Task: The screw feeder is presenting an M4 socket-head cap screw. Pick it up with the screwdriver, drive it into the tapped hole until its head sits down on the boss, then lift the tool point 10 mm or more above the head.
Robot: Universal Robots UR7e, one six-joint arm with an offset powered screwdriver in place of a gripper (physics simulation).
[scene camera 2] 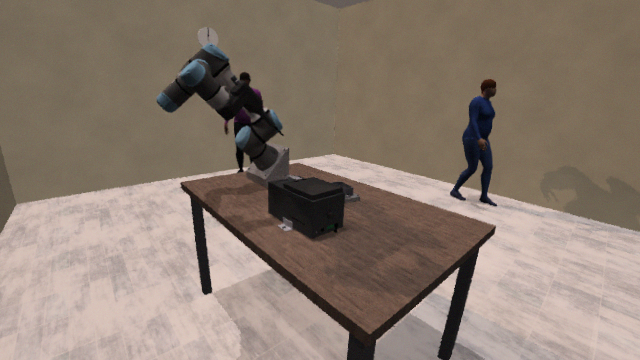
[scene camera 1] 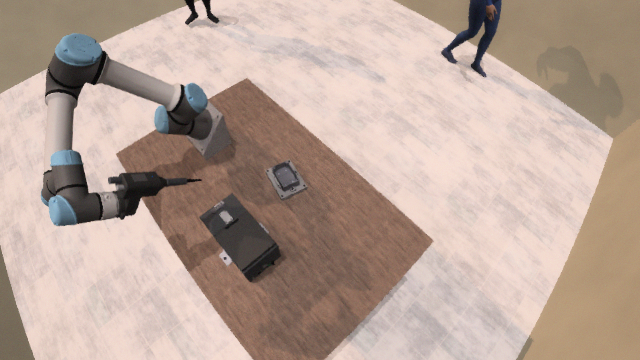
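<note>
My gripper, the offset screwdriver [scene camera 1: 200, 180] [scene camera 2: 282, 134], is held in the air above the table. Its thin bit points right in scene camera 1 and down to the right in scene camera 2. Whether a screw sits on the bit is too small to tell. The black box-shaped screw feeder [scene camera 1: 248, 243] [scene camera 2: 302, 206] stands on the table, apart from the bit. A dark raised part on a grey square plate [scene camera 1: 286, 176] [scene camera 2: 345, 189] lies beyond the feeder, partly hidden by it in scene camera 2. The screw, the tapped hole and the boss cannot be made out.
The brown wooden table [scene camera 1: 320, 280] [scene camera 2: 400, 240] carries the arm's grey wedge base [scene camera 1: 218, 137] [scene camera 2: 278, 166] at its far end. Small light brackets stick out at the feeder's sides. A person in blue [scene camera 1: 485, 30] [scene camera 2: 480, 125] and another in dark leggings [scene camera 1: 197, 10] [scene camera 2: 239, 150] stand off the table.
</note>
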